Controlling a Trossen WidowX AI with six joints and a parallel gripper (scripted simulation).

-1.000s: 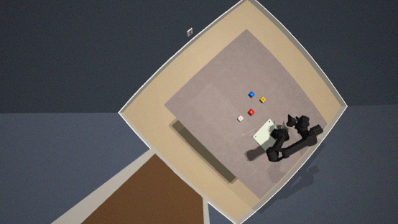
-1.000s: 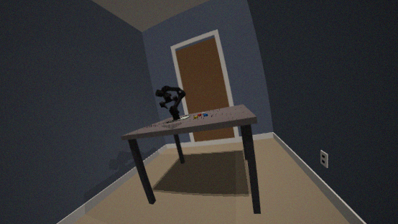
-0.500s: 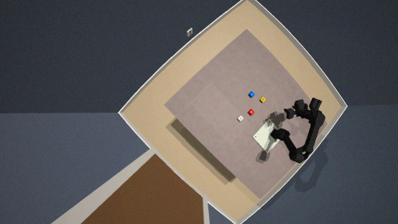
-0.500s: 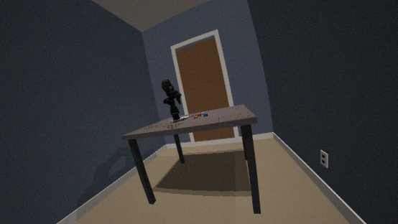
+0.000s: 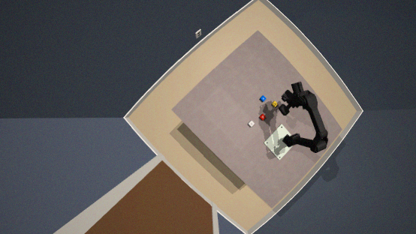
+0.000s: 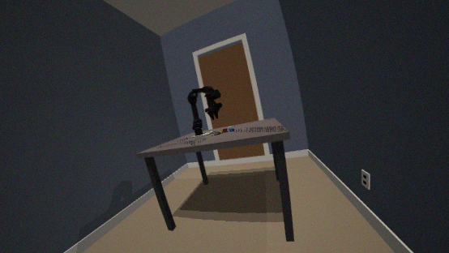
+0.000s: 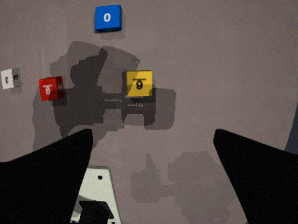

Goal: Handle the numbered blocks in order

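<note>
My gripper tip is 11 cm short of the blue block, 4 cm to the right of it and 12 cm above it. Round my gripper tip: red block: 3 cm ahead, 14 cm to the left, 12 cm below; white block: 7 cm ahead, 23 cm to the left, 12 cm below; yellow block: 2 cm ahead, 1 cm to the left, 12 cm below.
</note>
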